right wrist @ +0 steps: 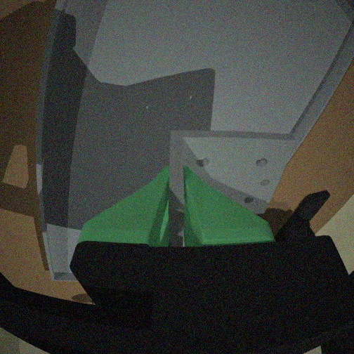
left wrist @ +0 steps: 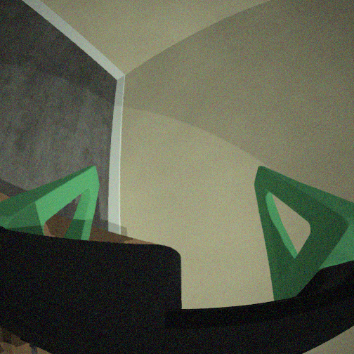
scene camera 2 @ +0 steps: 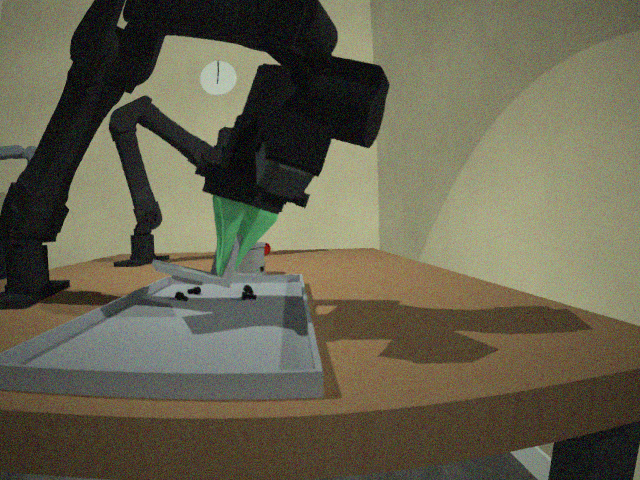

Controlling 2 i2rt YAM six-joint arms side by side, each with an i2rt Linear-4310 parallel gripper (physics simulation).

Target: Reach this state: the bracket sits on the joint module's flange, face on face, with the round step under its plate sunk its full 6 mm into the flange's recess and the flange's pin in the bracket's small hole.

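Places are measured from the left arm's base along level axes (x ahead, y left, z up), in centimetres.
Pixels of known places: right gripper, between the fingertips: [scene camera 2: 223,274]; left arm's base, origin of its link: [scene camera 2: 143,262]; right arm's base, origin of its link: [scene camera 2: 29,296].
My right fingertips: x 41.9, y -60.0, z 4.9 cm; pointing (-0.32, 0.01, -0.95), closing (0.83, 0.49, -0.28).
Note:
For each thing: its top centre in the pictures, then the offset to it from my right fingertips. Level surfaces: height alone.
- joint module, centre of its top: [scene camera 2: 248,241] dx -6.4, dy +36.8, dz +1.5 cm
- grey tray, centre of its top: [scene camera 2: 205,301] dx -3.1, dy +2.7, dz -3.3 cm
- wooden table, height of its surface: dz -4.9 cm
A grey L-shaped bracket [scene camera 2: 186,272] [right wrist: 231,152] has one wall upright between my right fingers. Its plate with several holes reaches out to one side, tilted, above the far part of the tray. My right gripper [scene camera 2: 227,272] [right wrist: 176,175] is shut on that wall. The joint module [scene camera 2: 252,259], a pale cylinder with a red part, stands behind the tray, partly hidden by the right fingers. Its flange, recess and pin cannot be made out. My left gripper [left wrist: 176,174] is open and empty, facing the wall; the bracket does not show in the left wrist view.
The grey tray [scene camera 2: 160,384] [right wrist: 60,276] with low walls lies on the wooden table [scene camera 2: 439,382]. Several small black parts [scene camera 2: 194,290] lie in its far half. Another dark arm [scene camera 2: 135,170] stands farther back on the left of scene camera 2.

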